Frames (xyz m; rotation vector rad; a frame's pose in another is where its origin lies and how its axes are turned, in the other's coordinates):
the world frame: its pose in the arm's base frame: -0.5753 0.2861 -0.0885 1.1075 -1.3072 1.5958
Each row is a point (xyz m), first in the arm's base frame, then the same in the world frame.
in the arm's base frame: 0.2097 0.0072 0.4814
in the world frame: 0.2798 -0.8633 0.4418
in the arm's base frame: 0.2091 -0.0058 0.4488
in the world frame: 0.2485 -0.8506 0.4515
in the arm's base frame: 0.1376 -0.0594 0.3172
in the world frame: 0.1443 -0.7343 0.4818
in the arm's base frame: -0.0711 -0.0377 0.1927
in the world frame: 0.0934 -0.5043 0.4185
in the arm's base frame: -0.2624 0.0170 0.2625
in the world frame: 0.2224 -0.3556 0.3430
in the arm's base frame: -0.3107 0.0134 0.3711
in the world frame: 0.3405 -0.3429 0.3494
